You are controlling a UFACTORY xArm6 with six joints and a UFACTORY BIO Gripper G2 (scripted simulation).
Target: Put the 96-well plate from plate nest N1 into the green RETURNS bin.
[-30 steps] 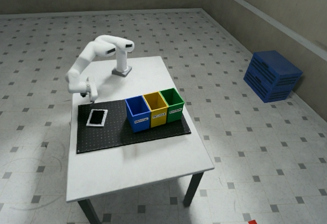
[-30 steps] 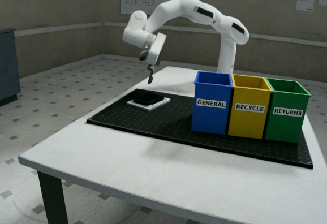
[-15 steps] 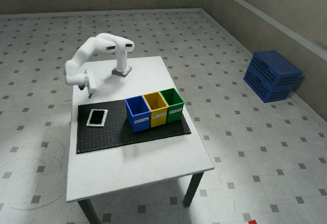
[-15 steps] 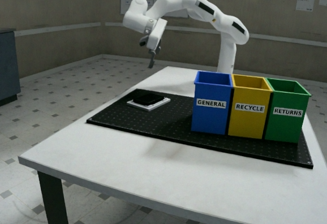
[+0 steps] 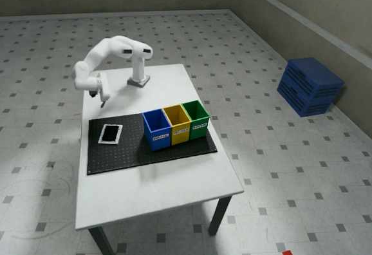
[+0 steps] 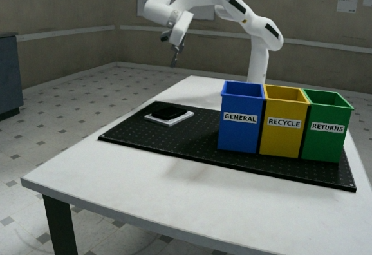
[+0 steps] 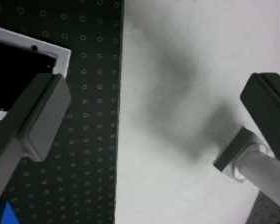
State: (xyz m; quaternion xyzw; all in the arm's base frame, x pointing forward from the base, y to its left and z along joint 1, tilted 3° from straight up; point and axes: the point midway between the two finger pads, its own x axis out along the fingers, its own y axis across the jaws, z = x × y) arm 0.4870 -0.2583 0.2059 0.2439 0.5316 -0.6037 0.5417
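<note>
The black 96-well plate is 210 mm below my hand, 120 mm ahead of it and 30 mm to the left of it. Round my hand: blue general bin: 320 mm to the left, 200 mm ahead, 140 mm below; then yellow recycle bin: 450 mm to the left, 170 mm ahead, 140 mm below; then plate nest N1: 220 mm below, 120 mm ahead, 30 mm to the left.
</note>
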